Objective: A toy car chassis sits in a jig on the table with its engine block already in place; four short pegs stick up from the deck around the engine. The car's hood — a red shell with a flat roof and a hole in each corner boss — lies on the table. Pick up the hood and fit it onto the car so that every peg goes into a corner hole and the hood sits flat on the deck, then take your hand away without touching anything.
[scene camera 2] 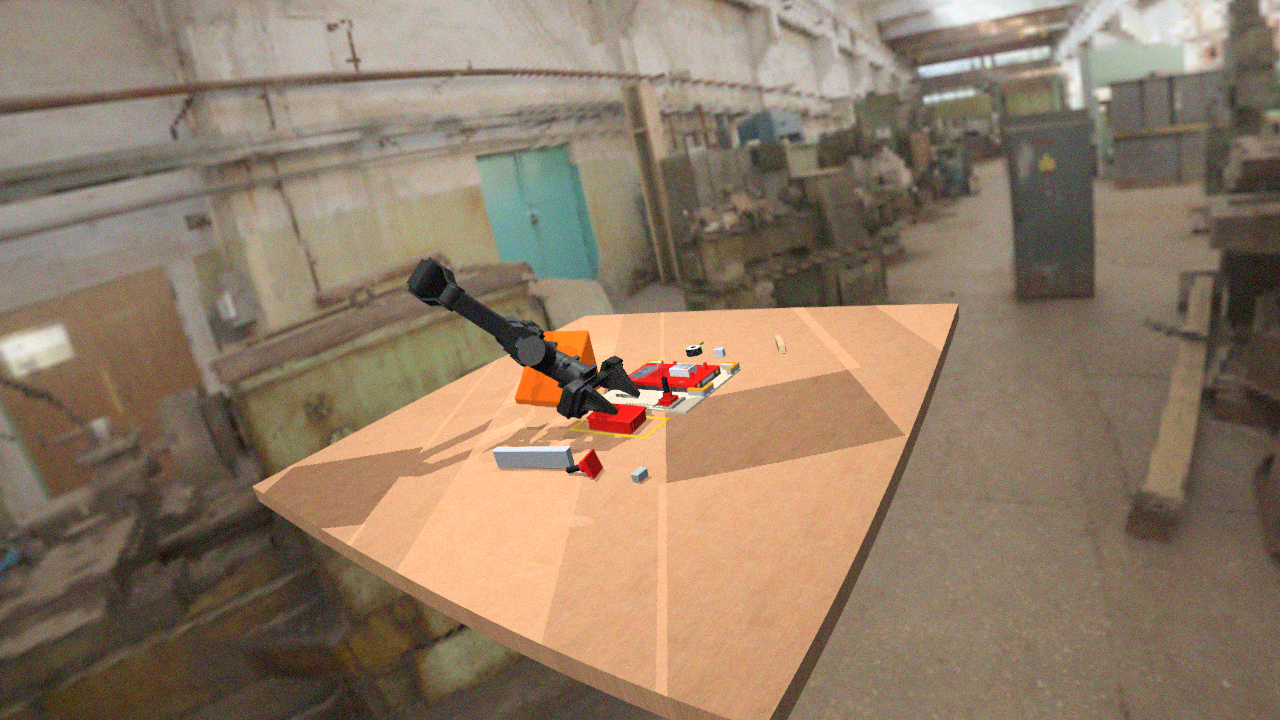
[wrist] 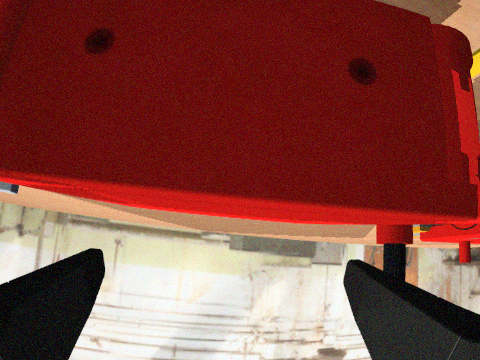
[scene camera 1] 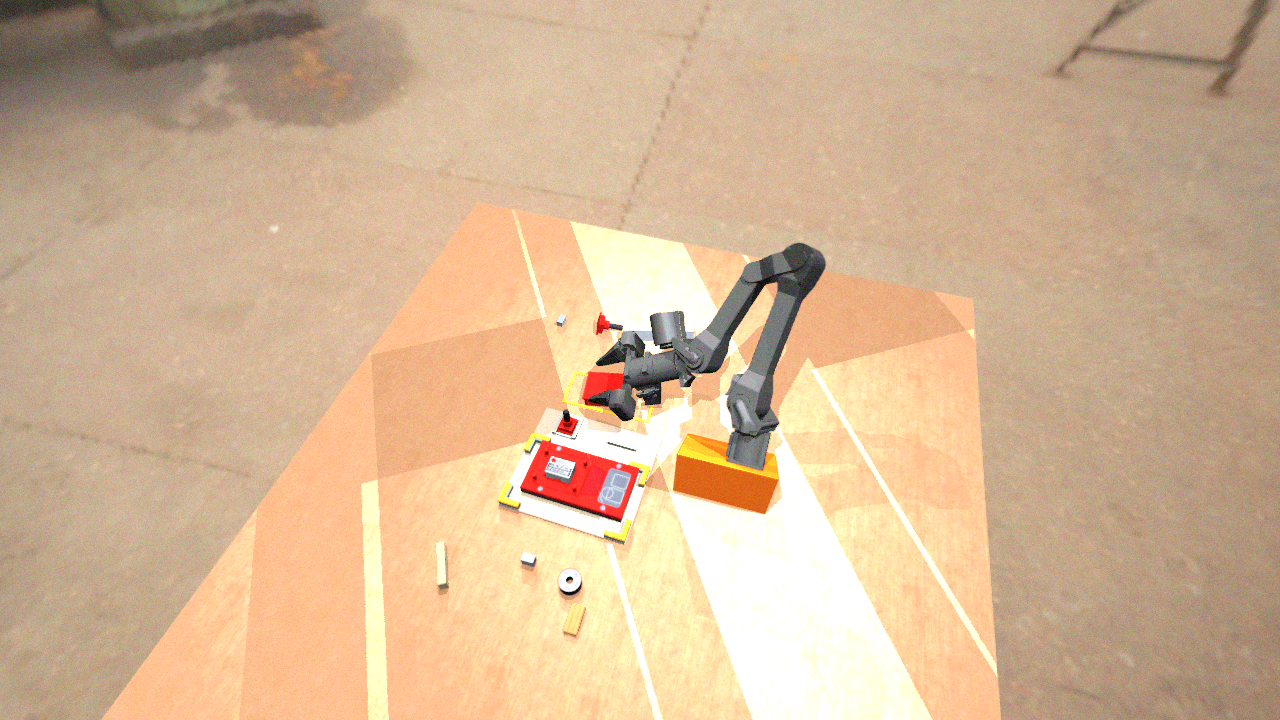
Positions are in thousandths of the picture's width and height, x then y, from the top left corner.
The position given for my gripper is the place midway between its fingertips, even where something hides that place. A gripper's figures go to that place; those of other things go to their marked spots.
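Labels:
There's a grey bar (scene camera 2: 420,635) that's 106 cm from the lens, and a red hood (scene camera 2: 492,581) at 111 cm from the lens. My gripper (scene camera 2: 492,560), meanwhile, is 113 cm from the lens.

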